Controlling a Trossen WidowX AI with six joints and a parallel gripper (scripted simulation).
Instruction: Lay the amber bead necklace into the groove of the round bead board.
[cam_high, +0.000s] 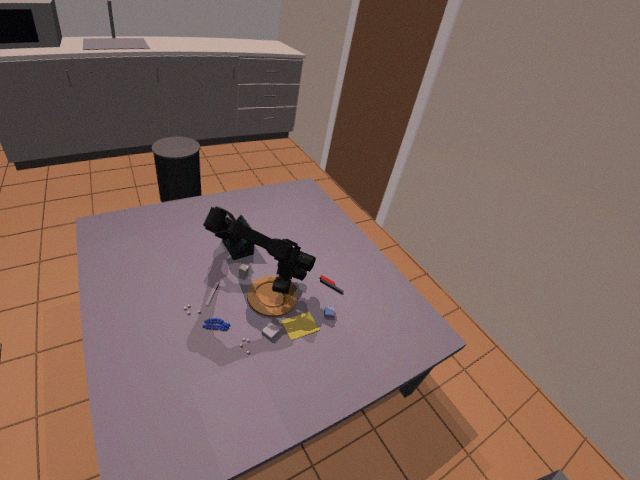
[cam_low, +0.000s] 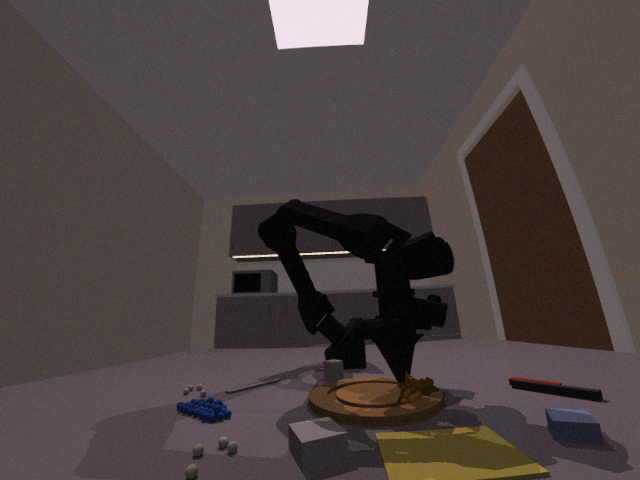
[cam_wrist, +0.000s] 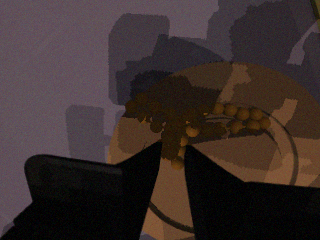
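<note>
My gripper tip is 10 mm short of the round wooden bead board, 50 mm to the left of it and 10 mm above it. From my gripper tip the other things lie so: blue block: 190 mm ahead, 100 mm to the left, 10 mm below; red-and-black tool: 60 mm ahead, 200 mm to the left, 20 mm below; yellow pad: 180 mm ahead, 30 mm to the right, 20 mm below.
</note>
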